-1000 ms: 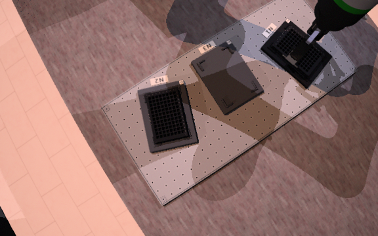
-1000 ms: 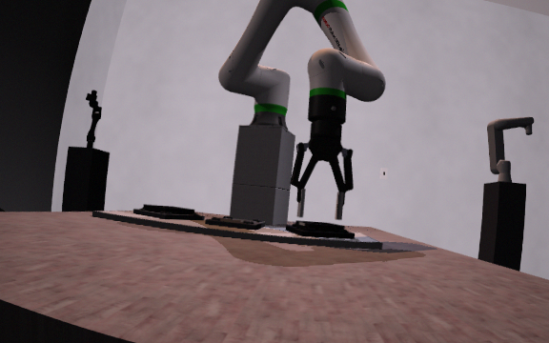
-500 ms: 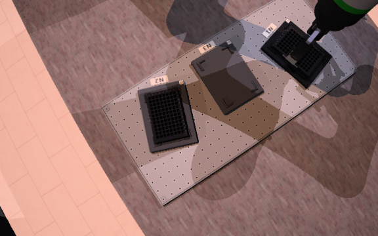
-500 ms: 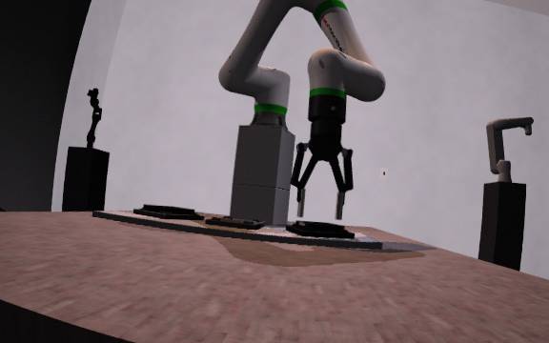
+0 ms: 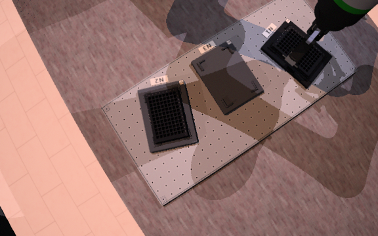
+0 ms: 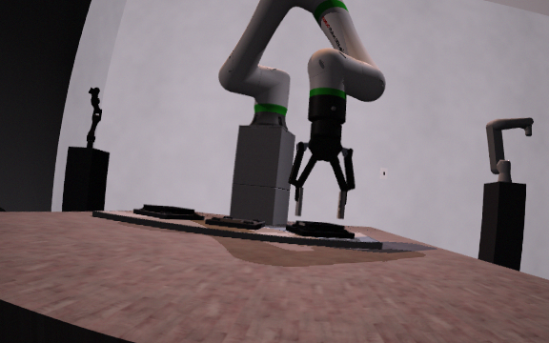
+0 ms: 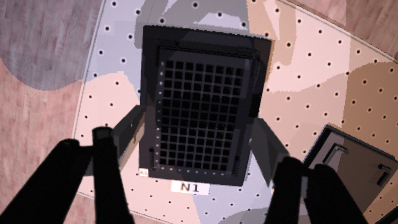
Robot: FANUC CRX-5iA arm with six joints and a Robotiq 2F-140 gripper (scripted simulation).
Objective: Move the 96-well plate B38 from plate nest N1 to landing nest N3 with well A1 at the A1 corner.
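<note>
The plate nest N1 is 6 cm below my hand. Round my hand: N1 label (9 cm behind, 6 cm below, 3 cm to the right); A1 mark (15 cm to the right, 12 cm behind, 5 cm below); landing nest N3 (20 cm to the right, 6 cm below, 4 cm behind).
</note>
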